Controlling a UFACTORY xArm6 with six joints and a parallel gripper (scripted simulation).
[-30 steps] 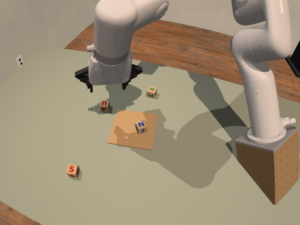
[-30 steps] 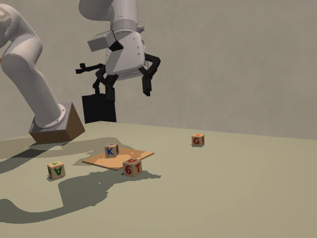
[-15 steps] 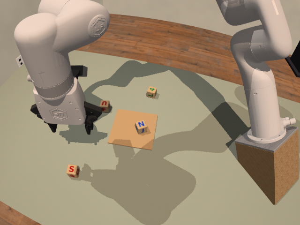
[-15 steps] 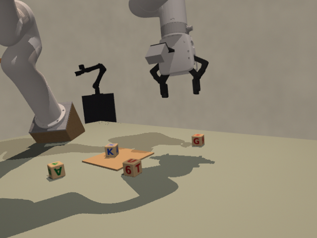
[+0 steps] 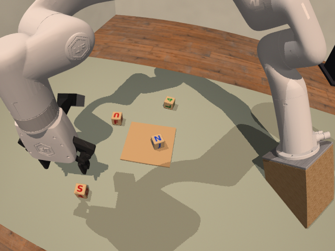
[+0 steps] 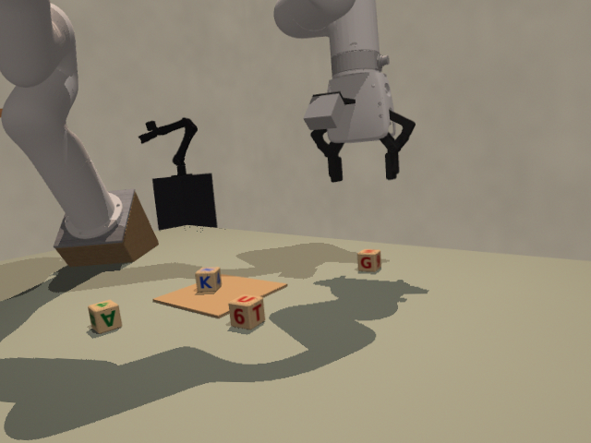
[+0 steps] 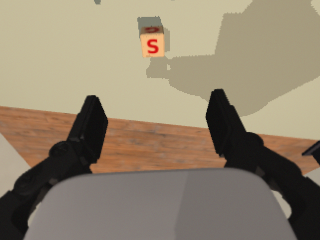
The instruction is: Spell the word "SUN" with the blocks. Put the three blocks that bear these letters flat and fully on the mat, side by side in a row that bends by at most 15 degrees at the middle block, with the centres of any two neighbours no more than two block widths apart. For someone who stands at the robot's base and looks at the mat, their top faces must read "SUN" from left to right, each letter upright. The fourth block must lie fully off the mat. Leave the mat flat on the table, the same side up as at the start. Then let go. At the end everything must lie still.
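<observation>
The S block lies 140 mm below my hand. The rest, counted from my hand: U block 260 mm to the right, 140 mm below, 40 mm behind; then tan mat 180 mm to the right, 150 mm below, 150 mm behind; then N block 180 mm to the right, 180 mm behind, 140 mm below.
</observation>
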